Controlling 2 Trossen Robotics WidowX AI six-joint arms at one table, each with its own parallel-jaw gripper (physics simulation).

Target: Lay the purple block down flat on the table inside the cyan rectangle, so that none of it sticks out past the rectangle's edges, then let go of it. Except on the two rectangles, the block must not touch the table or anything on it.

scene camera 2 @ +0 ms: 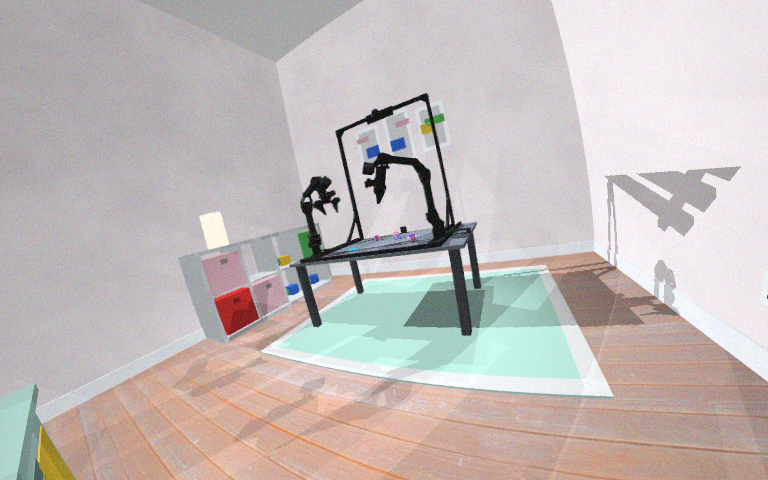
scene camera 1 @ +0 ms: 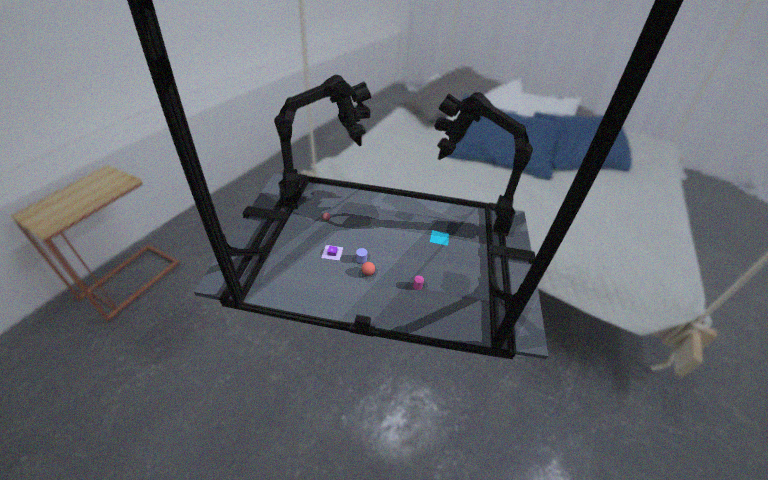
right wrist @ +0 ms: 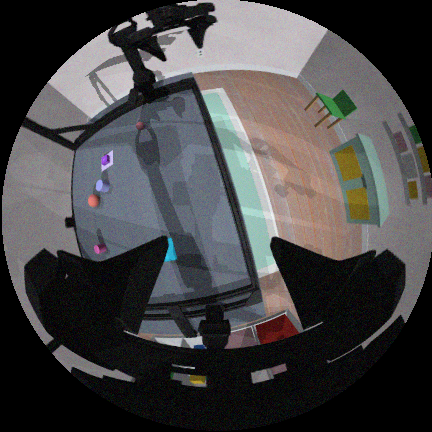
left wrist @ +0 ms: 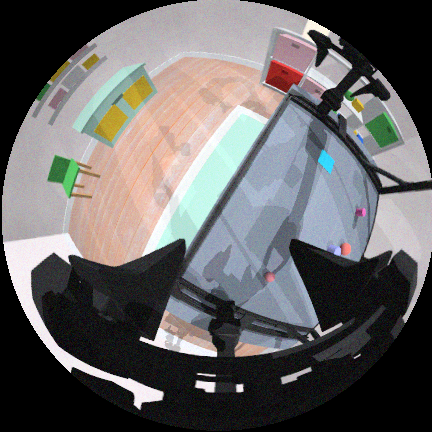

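Seen in the pictures: left gripper, between the fingertips: (scene camera 2: 378,203) (scene camera 1: 356,140) (right wrist: 183,53) (left wrist: 239,244); right gripper, between the fingertips: (scene camera 2: 332,213) (scene camera 1: 442,154) (right wrist: 220,241) (left wrist: 333,80); left arm's base, origin of its link: (scene camera 2: 440,235) (scene camera 1: 288,202) (right wrist: 149,94) (left wrist: 224,310); right arm's base, origin of its link: (scene camera 2: 317,254) (scene camera 1: 501,229) (right wrist: 214,311) (left wrist: 321,110).
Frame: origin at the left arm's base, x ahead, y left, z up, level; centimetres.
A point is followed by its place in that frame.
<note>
The purple block (scene camera 1: 332,250) @[z 0.0, x 10.4, y -34.2 cm] (right wrist: 105,160) @[z -0.2, x 12.1, y -33.3 cm] lies on a pale lilac rectangle (scene camera 1: 326,255) (right wrist: 109,165) at the left of the table in scene camera 1. The cyan rectangle (scene camera 1: 439,237) @[z -1.8, x 54.6, y -38.8 cm] (scene camera 2: 352,249) @[z -1.7, x 54.5, y -38.4 cm] (left wrist: 326,161) @[z -1.8, x 54.2, y -39.0 cm] (right wrist: 171,250) @[z -1.8, x 56.6, y -37.0 cm] lies bare at the right of the table in scene camera 1; in the right wrist view a finger hides part of it. My left gripper (scene camera 1: 358,141) @[z 25.4, x 31.1, y 0.0 cm] (left wrist: 239,244) @[z 25.4, x 31.1, y 0.0 cm] is open and empty, high above the table's far side. My right gripper (scene camera 1: 442,153) @[z 26.2, x 60.4, y -20.7 cm] (right wrist: 220,241) @[z 26.2, x 60.4, y -20.7 cm] is open and empty too, high above the far side. In the left wrist view the purple block does not show.
A lavender cylinder (scene camera 1: 361,255) @[z 2.2, x 19.4, y -42.0 cm] (right wrist: 103,186) @[z 1.2, x 22.0, y -39.6 cm] stands right of the block in scene camera 1, with an orange-red ball (scene camera 1: 368,268) @[z 2.5, x 19.7, y -49.1 cm] (right wrist: 93,201) @[z 1.9, x 22.2, y -46.8 cm] beside it. A pink cylinder (scene camera 1: 418,282) @[z 2.0, x 34.3, y -60.3 cm] (right wrist: 100,248) @[z 1.2, x 36.1, y -57.9 cm] stands nearer the front. A small red ball (scene camera 1: 326,216) @[z 0.8, x 13.1, y -15.1 cm] (left wrist: 270,277) @[z 1.3, x 14.0, y -13.6 cm] lies at the far left. Black frame bars (scene camera 1: 362,324) @[z 2.3, x 10.1, y -70.3 cm] edge the table.
</note>
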